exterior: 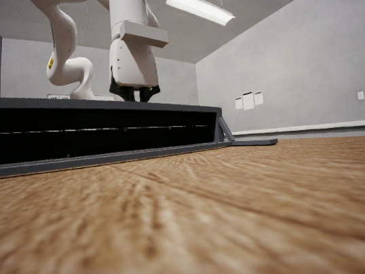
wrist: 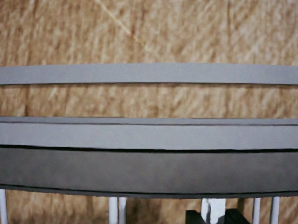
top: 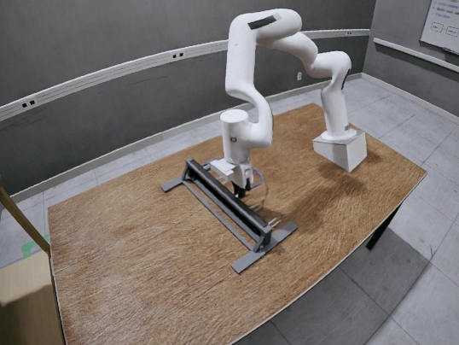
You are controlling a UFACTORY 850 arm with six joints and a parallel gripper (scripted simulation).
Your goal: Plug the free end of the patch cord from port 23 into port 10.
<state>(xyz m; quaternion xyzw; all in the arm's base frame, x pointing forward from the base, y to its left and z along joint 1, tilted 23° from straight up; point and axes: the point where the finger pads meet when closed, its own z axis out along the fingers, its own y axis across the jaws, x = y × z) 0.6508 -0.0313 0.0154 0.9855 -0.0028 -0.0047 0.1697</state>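
The plug is 2 cm ahead of my hand and 1 cm below it.
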